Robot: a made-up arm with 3 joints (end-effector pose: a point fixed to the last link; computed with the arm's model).
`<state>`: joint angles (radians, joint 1 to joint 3).
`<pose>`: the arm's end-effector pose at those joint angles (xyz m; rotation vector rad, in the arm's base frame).
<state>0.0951 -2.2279 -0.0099</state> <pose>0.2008 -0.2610 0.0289 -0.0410 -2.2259 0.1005</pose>
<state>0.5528 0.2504 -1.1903</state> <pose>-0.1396 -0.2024 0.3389 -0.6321 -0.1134 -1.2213</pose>
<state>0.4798 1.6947 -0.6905</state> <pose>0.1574 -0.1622 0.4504 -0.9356 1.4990 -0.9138</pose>
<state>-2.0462 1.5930 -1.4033</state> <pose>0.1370 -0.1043 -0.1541 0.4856 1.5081 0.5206</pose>
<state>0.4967 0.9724 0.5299</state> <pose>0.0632 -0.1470 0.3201 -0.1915 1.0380 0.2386</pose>
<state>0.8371 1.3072 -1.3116</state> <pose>0.0570 0.0020 0.5154 -1.4873 0.6093 -1.5966</pose>
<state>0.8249 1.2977 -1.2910</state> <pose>0.0548 -0.0048 0.5147 -1.4626 0.6218 -1.5732</pose>
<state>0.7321 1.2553 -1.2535</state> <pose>0.0444 -0.0420 0.5097 -1.3518 0.6664 -1.4910</pose>
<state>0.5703 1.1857 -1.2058</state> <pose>0.0278 -0.1029 0.4916 -1.1664 0.7272 -1.3652</pose>
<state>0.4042 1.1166 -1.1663</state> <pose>0.0120 -0.1597 0.4615 -0.9779 0.7758 -1.2486</pose>
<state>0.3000 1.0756 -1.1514</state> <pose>0.0028 -0.1910 0.4379 -0.8639 0.7999 -1.1864</pose>
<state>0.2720 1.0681 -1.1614</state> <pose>0.0005 -0.1978 0.4323 -0.8418 0.8044 -1.1821</pose>
